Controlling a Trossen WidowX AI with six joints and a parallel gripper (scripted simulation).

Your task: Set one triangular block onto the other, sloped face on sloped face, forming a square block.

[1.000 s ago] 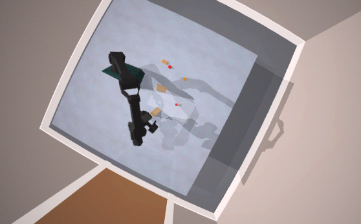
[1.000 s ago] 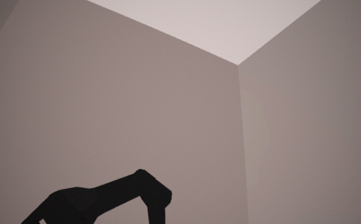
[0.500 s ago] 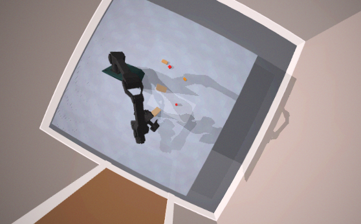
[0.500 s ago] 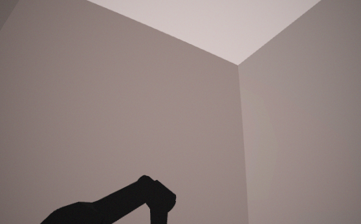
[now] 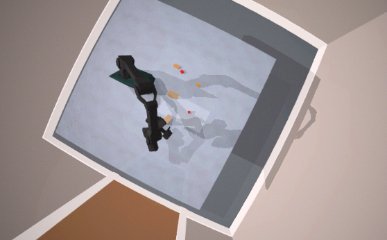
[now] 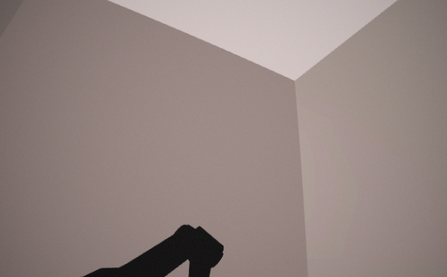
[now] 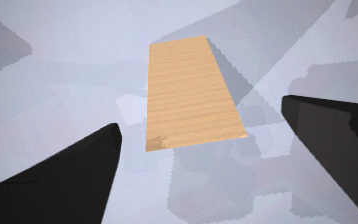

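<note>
The wooden triangular block is 2 cm below my gripper tip and 1 cm to the left of it. Round my gripper tip: small orange marker 35 cm to the left, 7 cm ahead, 3 cm below.
</note>
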